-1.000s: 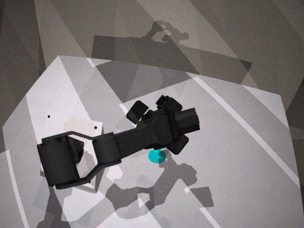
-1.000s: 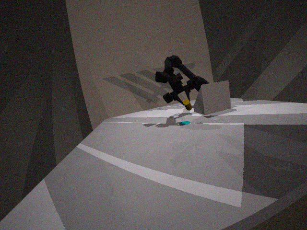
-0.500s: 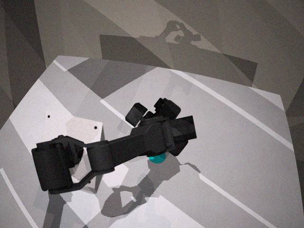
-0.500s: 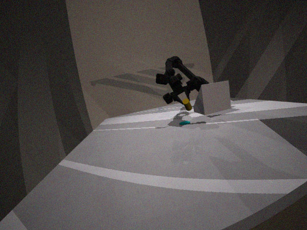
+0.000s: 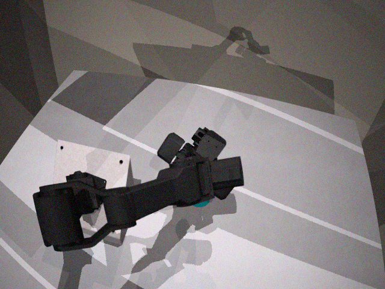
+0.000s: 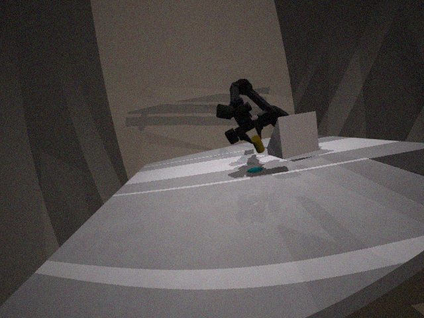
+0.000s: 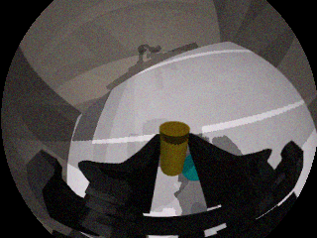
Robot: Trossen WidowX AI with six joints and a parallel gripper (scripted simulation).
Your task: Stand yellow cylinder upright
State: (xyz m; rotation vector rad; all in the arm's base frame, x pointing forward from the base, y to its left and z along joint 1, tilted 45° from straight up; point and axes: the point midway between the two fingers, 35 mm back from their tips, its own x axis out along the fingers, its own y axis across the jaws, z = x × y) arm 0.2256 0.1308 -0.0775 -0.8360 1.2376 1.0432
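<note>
My gripper tip is now 1 cm short of the cyan circle, 4 cm to the left of it and 12 cm above it. The rest, counted from my gripper tip: yellow tall cylinder 1 cm behind, 1 cm to the right, 2 cm below.
</note>
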